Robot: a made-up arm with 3 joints. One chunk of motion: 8 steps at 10 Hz.
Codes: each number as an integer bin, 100 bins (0 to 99) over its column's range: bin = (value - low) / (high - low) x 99, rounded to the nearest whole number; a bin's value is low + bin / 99 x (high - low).
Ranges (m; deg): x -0.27..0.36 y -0.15..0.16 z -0.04..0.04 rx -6..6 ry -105..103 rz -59..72
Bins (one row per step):
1: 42 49 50 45 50 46
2: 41 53 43 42 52 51
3: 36 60 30 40 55 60
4: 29 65 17 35 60 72
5: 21 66 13 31 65 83
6: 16 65 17 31 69 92
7: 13 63 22 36 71 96
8: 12 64 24 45 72 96
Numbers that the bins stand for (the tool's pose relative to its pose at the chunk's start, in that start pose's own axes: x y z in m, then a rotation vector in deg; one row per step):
1: -0.0027 0.0034 0.0004 -0.55 0.05 1.87
2: -0.0091 0.0160 -0.0053 -0.91 4.25 8.48
3: -0.0409 0.0379 -0.0158 -1.15 10.56 20.39
4: -0.0855 0.0535 -0.0263 -1.76 21.06 36.27
5: -0.1364 0.0567 -0.0295 -2.24 31.57 50.83
6: -0.1682 0.0535 -0.0263 -2.24 39.97 62.74
7: -0.1873 0.0473 -0.0222 -1.64 44.17 68.03
8: -0.1936 0.0504 -0.0206 -0.55 46.27 68.03

